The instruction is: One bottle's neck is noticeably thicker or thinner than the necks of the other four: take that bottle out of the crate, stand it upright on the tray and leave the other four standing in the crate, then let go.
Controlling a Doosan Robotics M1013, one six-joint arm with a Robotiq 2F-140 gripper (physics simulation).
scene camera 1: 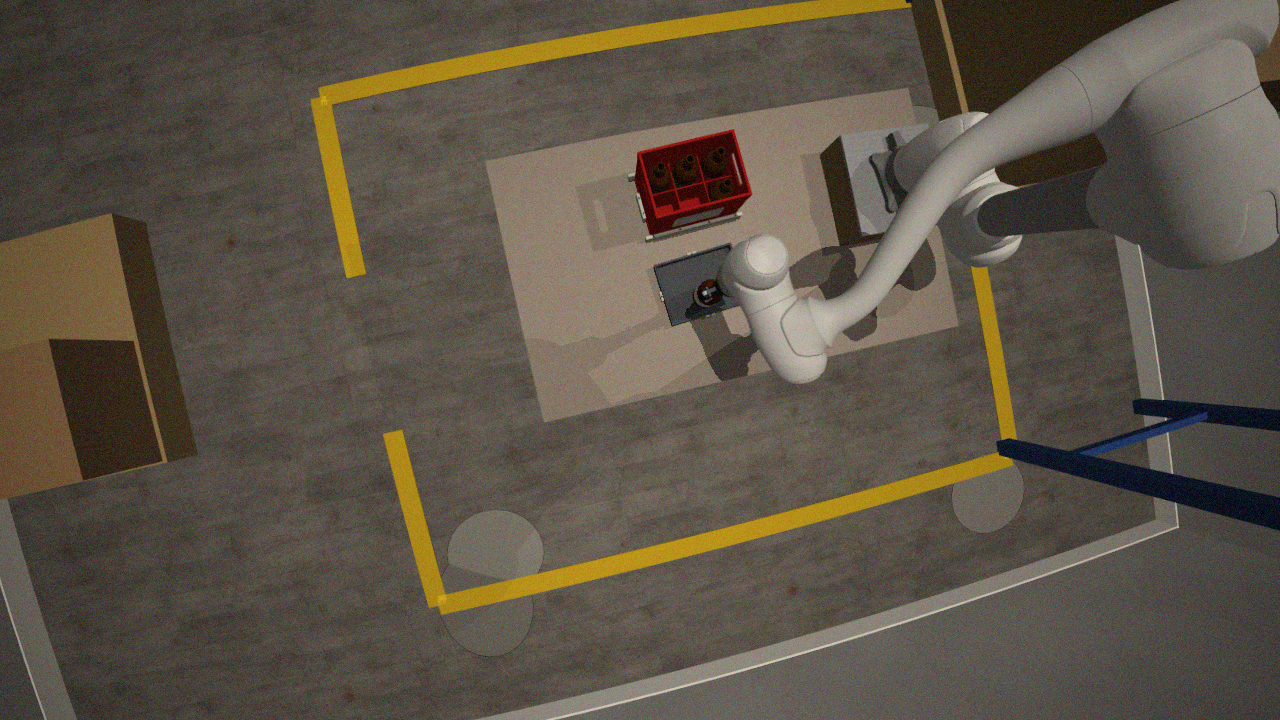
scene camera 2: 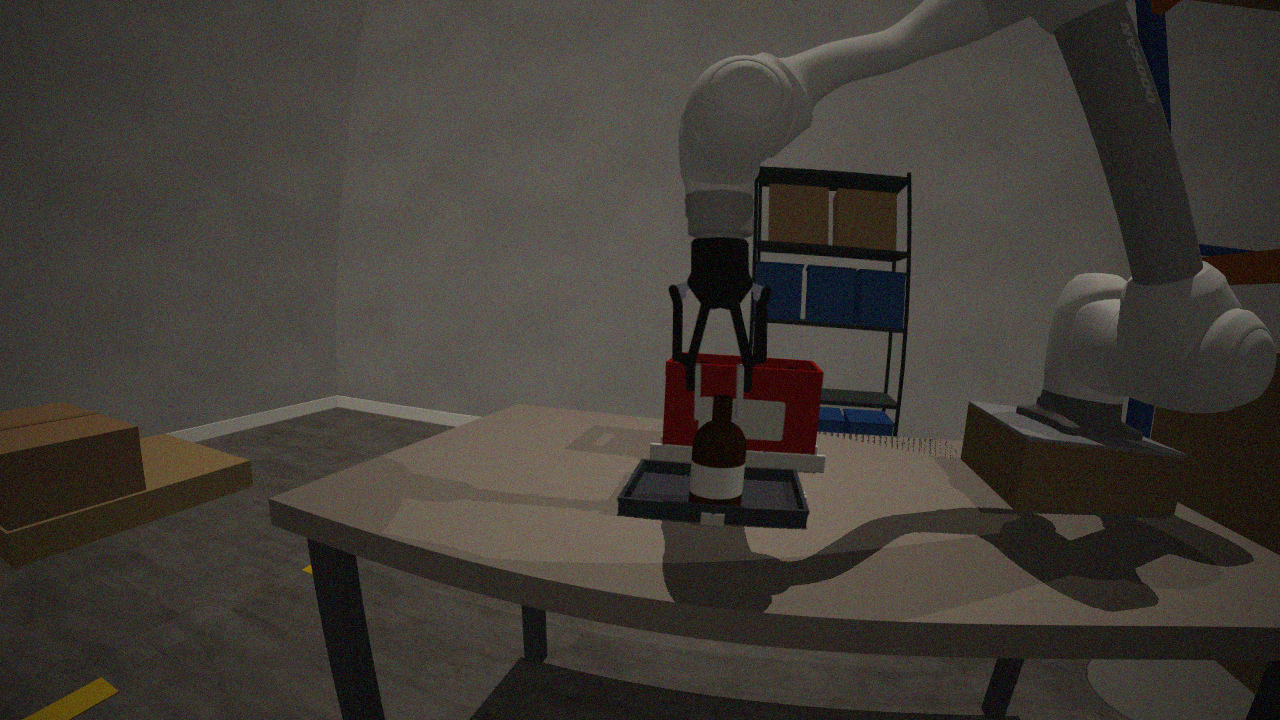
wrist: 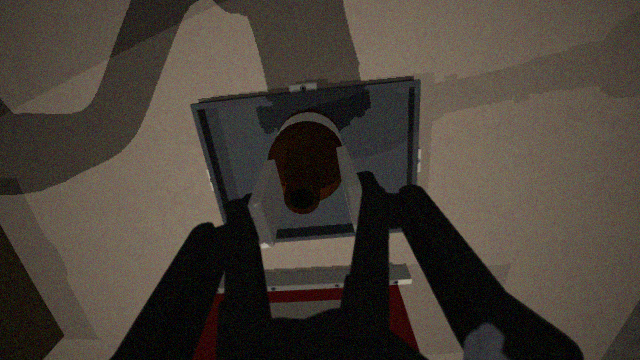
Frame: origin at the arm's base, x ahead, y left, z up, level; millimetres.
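Where they show: gripper, fingertip midpoint: [scene camera 2: 718,417] [wrist: 308,170]; arm's base at its link origin: [scene camera 1: 902,177] [scene camera 2: 1076,425].
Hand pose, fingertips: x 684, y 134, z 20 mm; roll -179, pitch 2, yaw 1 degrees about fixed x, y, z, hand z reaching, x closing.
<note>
Things, the pixels of their top centre, and the offset from my fingertips. Level surfaces: height alone.
- brown bottle at its top centre: [wrist: 302,198] [scene camera 2: 723,396] [scene camera 1: 716,288] dx -6, dy -9, dz +28 mm
- red crate at its top centre: [scene camera 2: 746,361] [scene camera 1: 695,173] dx -58, dy -320, dz +43 mm
- beige table at its surface level: dz -132 mm
A brown bottle [scene camera 1: 708,292] [scene camera 2: 718,447] [wrist: 305,160] with a white label stands upright on the dark grey tray [scene camera 1: 675,277] [scene camera 2: 778,494] [wrist: 382,130]. My gripper [scene camera 2: 720,390] [wrist: 308,170] is partly open, one finger on each side of the bottle's neck, with a gap on both sides in the wrist view. The arm hides it in scene camera 1. The red crate [scene camera 1: 662,221] [scene camera 2: 680,411] [wrist: 402,315] stands behind the tray. Three brown bottles [scene camera 1: 660,174] [scene camera 1: 686,168] [scene camera 1: 715,161] stand in its back row and another bottle [scene camera 1: 721,188] at its front right.
Crate and tray are on the beige table [scene camera 1: 554,268] [scene camera 2: 501,447]. The arm's base stands on a box-like block [scene camera 1: 832,197] [scene camera 2: 1074,474] at the table's right. A white rail [scene camera 2: 778,462] [wrist: 400,282] runs along the crate's front foot. A shelf rack [scene camera 2: 908,268] stands behind the table.
</note>
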